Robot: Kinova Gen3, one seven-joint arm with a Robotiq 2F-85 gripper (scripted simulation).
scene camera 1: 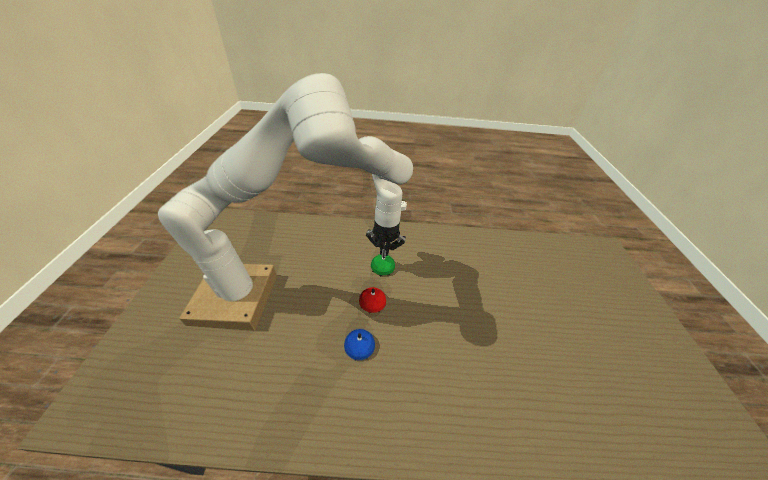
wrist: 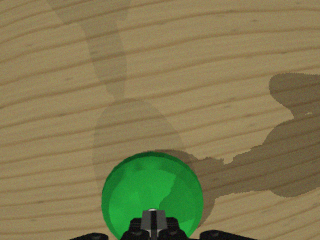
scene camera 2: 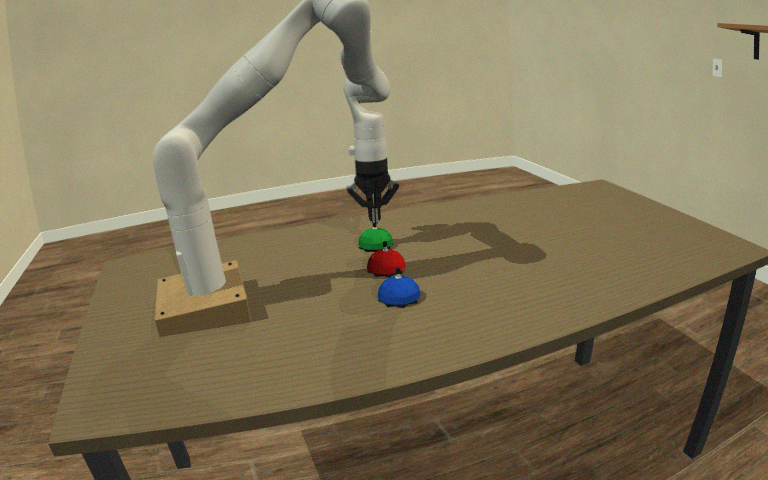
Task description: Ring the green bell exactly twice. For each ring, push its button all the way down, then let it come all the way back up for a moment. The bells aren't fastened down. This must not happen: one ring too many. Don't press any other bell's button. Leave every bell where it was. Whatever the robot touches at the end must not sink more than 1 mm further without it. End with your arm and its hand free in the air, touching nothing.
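Observation:
The gripper appears in the pictures, scene camera 1 among them, and with it the scene offers a red bell and a blue bell.

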